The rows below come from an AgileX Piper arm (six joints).
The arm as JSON. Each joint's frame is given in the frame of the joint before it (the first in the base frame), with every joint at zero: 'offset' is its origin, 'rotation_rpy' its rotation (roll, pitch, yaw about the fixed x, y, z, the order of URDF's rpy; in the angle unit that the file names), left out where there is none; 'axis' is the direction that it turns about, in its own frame. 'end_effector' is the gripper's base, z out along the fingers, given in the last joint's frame.
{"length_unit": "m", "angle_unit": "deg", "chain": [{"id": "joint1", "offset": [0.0, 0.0, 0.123], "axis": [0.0, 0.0, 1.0]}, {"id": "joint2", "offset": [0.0, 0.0, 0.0], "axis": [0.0, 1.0, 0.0]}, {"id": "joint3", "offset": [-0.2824, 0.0, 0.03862], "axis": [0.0, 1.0, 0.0]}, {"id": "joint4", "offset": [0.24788, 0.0, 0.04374], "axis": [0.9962, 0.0, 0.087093]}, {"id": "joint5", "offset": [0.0, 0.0, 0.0], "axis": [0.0, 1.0, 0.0]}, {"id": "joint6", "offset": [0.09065, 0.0, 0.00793], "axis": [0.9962, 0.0, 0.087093]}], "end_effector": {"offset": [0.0, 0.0, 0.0], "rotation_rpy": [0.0, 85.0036, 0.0]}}
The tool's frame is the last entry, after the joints.
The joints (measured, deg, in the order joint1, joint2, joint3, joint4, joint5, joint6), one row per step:
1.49 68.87 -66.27 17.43 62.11 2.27
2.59 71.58 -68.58 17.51 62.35 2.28
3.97 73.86 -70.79 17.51 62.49 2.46
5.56 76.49 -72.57 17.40 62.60 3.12
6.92 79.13 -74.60 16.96 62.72 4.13
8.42 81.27 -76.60 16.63 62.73 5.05
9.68 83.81 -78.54 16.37 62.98 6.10
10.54 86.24 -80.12 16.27 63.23 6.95
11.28 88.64 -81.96 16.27 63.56 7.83
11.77 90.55 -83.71 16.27 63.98 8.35
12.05 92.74 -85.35 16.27 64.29 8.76
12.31 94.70 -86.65 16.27 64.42 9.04
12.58 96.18 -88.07 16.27 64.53 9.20
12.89 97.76 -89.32 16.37 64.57 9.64
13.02 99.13 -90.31 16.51 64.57 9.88
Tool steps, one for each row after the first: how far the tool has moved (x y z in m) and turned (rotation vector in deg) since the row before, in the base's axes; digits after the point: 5 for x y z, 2 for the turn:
0.01191 0.00512 0.00059 0.06 0.63 1.17
0.00999 0.00658 0.00141 0.07 0.26 1.27
0.01083 0.00799 -0.00289 0.11 1.14 1.07
0.01111 0.00712 -0.00238 -0.07 0.99 0.54
0.00886 0.00822 -0.00048 0.04 0.40 0.72
0.01008 0.00785 -0.00341 0.04 1.13 0.44
0.00954 0.00627 -0.00512 0.04 1.33 0.20
0.00953 0.00606 -0.00414 0.16 1.15 0.07
0.00769 0.00450 -0.00229 0.08 0.72 0.15
0.00898 0.00363 -0.00474 -0.03 0.97 0.01
0.00792 0.00333 -0.00533 -0.07 0.86 0.05
0.00630 0.00311 -0.00205 0.02 0.21 0.16
0.00636 0.00358 -0.00363 0.16 0.53 -0.08
0.00561 0.00234 -0.00374 0.12 0.48 -0.09

